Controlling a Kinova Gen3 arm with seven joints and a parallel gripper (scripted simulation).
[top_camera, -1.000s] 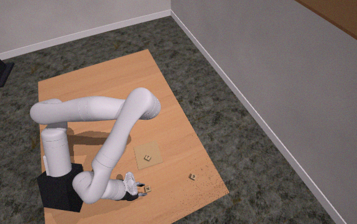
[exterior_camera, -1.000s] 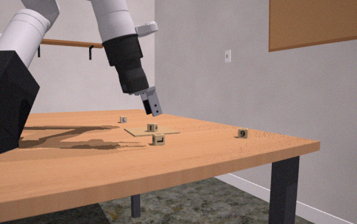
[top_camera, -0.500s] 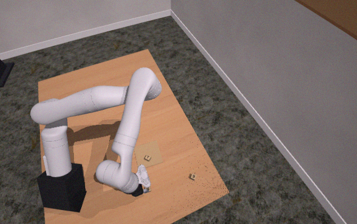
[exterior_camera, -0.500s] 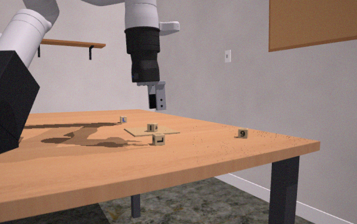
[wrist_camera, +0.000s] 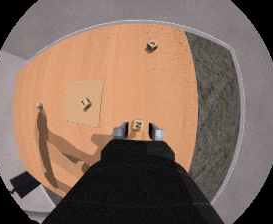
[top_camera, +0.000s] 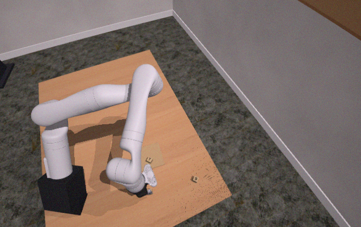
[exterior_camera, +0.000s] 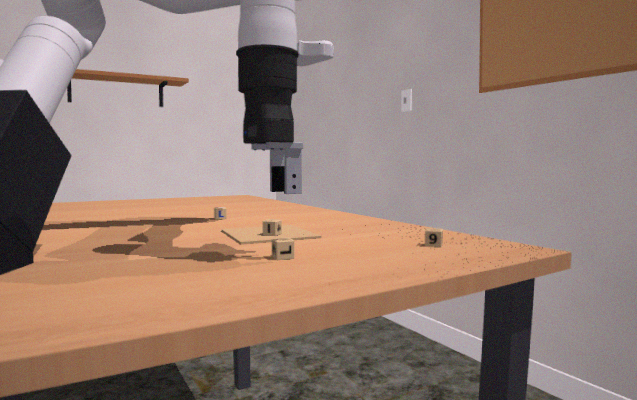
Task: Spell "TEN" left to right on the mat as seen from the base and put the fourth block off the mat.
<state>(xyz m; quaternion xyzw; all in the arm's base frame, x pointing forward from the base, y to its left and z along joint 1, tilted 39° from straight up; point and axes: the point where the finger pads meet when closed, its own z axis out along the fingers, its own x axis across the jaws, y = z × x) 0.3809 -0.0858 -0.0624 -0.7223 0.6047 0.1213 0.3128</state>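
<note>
My hand is 190 mm to the right of the mat, 100 mm above it and 10 mm short of it.
</note>
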